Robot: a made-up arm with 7 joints.
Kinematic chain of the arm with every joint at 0, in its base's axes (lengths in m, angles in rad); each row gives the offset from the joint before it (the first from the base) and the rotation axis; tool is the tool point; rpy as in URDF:
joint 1: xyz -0.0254 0.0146 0.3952 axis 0 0.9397 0.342
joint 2: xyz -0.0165 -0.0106 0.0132 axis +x
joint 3: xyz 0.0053 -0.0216 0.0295 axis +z
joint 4: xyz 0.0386 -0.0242 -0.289 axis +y
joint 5: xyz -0.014 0 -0.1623 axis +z
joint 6: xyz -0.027 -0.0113 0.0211 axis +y
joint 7: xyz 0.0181 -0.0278 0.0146 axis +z
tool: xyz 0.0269 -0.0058 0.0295 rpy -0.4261 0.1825 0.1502
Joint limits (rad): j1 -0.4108..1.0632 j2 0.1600..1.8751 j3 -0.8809..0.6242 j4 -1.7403..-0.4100 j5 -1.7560..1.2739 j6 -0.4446..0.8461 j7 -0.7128..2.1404
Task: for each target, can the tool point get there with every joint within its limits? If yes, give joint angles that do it. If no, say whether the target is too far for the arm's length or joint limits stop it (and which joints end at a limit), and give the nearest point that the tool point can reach.
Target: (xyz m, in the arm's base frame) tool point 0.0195 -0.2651 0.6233
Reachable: no: joint limits stop it (at a limit: joint 1, joint 2, joint 4, joint 6, joint 7) | nearest point 0.1200 -0.1302 0.2516 | short by 0.408 m
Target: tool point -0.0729 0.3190 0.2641
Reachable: yes | joints 0.5639 1.3812 -0.3292 -1.0342 -1.3618 -0.1577 1.4617
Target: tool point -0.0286 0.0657 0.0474
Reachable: yes | joints 0.3756 0.4449 -0.1803 -0.9922 -0.5511 0.7076 1.2705
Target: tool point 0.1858 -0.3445 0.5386
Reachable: no: joint limits stop it (at a limit: joint 1, joint 2, joint 4, joint 6) | nearest point 0.1397 -0.1245 0.2559 | short by 0.361 m
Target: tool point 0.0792 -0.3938 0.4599
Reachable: no: joint limits stop it (at a limit: joint 1, joint 2, joint 4, joint 6) | nearest point 0.0940 -0.1539 0.2319 | short by 0.331 m
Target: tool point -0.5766 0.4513 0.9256
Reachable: no: too far | nearest point -0.2099 0.3744 0.4703 | short by 0.590 m
